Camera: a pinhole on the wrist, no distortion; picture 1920 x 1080 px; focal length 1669.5 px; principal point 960.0 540.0 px. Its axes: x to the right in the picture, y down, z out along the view. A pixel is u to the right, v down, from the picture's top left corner.
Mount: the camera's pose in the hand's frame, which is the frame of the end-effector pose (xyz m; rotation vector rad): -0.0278 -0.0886 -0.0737 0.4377 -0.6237 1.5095
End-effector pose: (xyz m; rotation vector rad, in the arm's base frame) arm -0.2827 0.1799 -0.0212 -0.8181 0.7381 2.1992
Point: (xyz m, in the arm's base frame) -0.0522 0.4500 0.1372
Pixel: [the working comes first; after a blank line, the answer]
In the camera's frame: 0.0211 0.0761 0.3600

1058 893
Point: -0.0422 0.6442 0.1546
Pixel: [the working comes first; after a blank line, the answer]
In the camera's frame: 0.0112 0.0000 0.5395

995 540
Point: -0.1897 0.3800 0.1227
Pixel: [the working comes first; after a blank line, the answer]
In the camera's frame: 0.1215 0.0192 0.2566

1751 665
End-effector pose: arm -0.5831 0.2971 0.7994 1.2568 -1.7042 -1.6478
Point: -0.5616 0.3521 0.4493
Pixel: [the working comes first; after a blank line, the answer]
In the camera's frame: -0.1099 -0.0886 0.2685

outside the picture
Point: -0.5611 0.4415 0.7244
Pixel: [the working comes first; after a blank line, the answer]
In the camera's frame: 0.0889 0.0665 0.1267

outside the picture
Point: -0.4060 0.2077 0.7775
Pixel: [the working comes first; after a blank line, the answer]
In the camera's frame: -0.0521 -0.0092 -0.1098

behind the camera
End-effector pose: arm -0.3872 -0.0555 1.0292 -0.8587 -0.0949 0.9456
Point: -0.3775 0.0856 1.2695
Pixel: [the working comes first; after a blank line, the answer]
In the camera's frame: 0.1631 -0.1069 0.2628

outside the picture
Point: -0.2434 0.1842 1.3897
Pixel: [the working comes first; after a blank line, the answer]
In the camera's frame: 0.0983 -0.2408 0.4043

outside the picture
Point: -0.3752 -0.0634 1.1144
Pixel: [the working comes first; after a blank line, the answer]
In the camera's frame: 0.0913 -0.0180 0.0806

outside the picture
